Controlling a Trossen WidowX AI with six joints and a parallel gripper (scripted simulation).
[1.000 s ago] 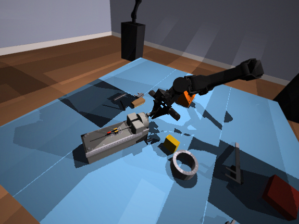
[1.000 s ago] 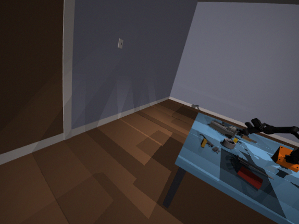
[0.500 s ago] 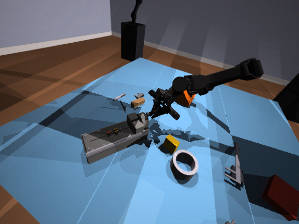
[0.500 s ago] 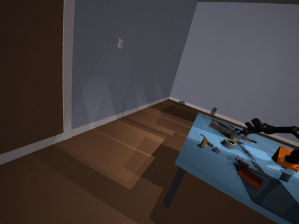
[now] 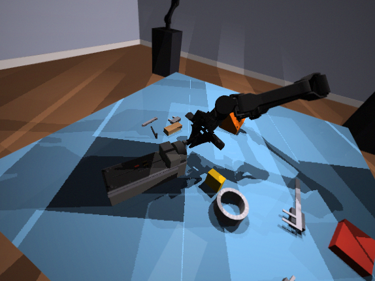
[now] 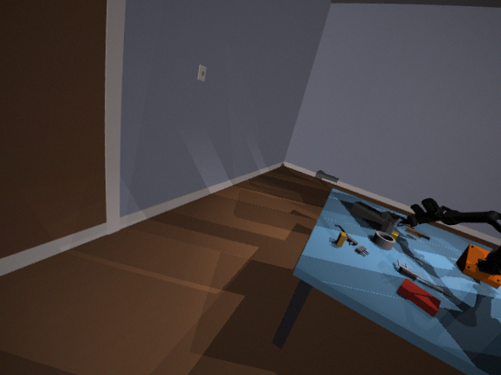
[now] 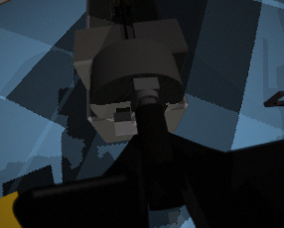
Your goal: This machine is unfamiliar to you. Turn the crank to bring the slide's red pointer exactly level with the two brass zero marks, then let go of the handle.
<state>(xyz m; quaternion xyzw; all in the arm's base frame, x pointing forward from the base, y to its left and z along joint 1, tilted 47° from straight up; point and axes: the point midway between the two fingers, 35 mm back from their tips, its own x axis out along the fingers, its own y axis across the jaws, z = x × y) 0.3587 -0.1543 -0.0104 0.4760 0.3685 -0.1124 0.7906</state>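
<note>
Right now the yellow block is 40 mm ahead of my gripper tip, 130 mm to the left of it and 60 mm below it. Also, from my gripper tip: dark crank handle (10 mm behind, 10 mm to the left, 30 mm above); then red pointer (160 mm ahead, 110 mm to the right, 10 mm below); then brown block (150 mm behind, 140 mm to the right, 80 mm below).
</note>
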